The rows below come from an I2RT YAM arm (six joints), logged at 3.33 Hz.
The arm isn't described. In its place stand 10 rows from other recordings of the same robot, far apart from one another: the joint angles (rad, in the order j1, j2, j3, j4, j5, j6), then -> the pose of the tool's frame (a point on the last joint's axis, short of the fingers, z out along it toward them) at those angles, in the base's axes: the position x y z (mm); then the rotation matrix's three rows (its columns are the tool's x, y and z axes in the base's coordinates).
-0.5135 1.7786 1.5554 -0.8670 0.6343 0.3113 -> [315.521 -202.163 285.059], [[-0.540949 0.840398 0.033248], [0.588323 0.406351 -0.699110], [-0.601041 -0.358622 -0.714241]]
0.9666 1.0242 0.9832 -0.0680 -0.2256 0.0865 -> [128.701 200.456 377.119], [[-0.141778 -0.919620 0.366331], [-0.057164 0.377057 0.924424], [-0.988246 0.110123 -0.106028]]
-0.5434 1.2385 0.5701 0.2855 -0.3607 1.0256 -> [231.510 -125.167 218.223], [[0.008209 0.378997 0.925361], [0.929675 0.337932 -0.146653], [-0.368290 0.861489 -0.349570]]
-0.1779 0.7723 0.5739 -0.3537 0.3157 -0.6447 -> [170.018 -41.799 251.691], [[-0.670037 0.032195 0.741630], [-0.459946 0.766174 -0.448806], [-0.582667 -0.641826 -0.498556]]
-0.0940 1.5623 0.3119 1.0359 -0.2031 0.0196 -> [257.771 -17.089 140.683], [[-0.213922 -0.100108 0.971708], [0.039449 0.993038 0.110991], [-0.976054 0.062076 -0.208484]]
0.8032 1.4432 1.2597 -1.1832 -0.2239 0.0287 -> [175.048 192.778 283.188], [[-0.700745 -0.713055 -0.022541], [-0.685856 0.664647 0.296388], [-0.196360 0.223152 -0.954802]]
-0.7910 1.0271 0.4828 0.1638 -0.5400 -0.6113 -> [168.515 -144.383 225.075], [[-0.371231 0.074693 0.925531], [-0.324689 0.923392 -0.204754], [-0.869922 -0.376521 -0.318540]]
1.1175 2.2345 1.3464 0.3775 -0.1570 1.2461 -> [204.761 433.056 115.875], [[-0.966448 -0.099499 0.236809], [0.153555 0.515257 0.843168], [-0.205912 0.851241 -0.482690]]
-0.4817 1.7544 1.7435 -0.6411 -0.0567 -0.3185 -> [356.225 -183.948 363.922], [[-0.643028 0.232981 0.729545], [-0.016625 0.948132 -0.317440], [-0.765662 -0.216252 -0.605802]]
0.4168 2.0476 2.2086 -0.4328 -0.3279 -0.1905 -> [431.633 203.640 417.640], [[-0.114756 -0.701357 0.703512], [-0.246852 0.706110 0.663681], [-0.962234 -0.097502 -0.254162]]
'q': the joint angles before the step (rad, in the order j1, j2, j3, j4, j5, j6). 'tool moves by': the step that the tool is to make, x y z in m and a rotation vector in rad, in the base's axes. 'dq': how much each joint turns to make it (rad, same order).
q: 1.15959 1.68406 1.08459 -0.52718 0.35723 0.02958
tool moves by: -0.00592 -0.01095 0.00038 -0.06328 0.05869 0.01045
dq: 0.00011 -0.02188 -0.00675 -0.09719 -0.03027 0.00177
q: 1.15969 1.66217 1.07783 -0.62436 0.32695 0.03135
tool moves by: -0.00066 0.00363 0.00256 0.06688 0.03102 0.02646
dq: -0.00007 -0.00951 -0.00576 0.04633 -0.06109 -0.00391
